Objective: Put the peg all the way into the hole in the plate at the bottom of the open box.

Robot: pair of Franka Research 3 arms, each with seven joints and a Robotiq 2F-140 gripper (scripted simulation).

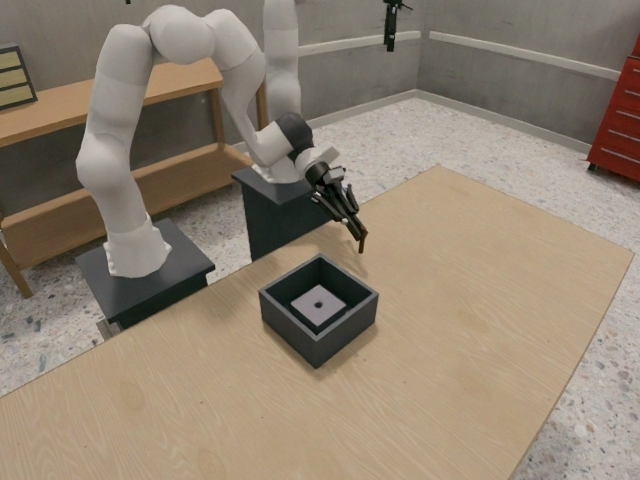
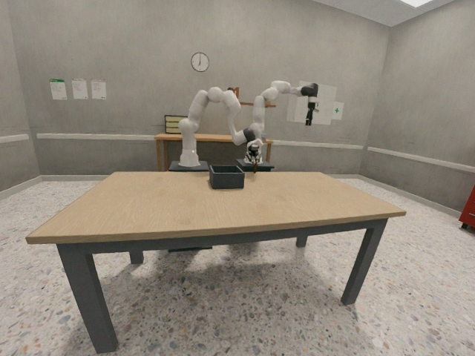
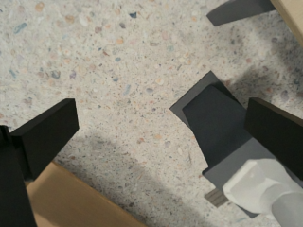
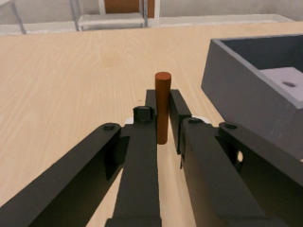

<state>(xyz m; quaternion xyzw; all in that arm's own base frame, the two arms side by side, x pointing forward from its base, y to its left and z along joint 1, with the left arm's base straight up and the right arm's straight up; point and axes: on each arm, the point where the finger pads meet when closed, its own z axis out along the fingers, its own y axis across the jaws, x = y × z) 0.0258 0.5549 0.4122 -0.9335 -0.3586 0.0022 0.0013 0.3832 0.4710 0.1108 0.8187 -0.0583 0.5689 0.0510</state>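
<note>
My right gripper is now 3 cm short of the brown peg, 1 cm to the left of it and 2 cm above it. Round my right hand: dark grey box 6 cm ahead, 24 cm to the right, 8 cm below; grey plate 6 cm ahead, 24 cm to the right, 7 cm below.
</note>
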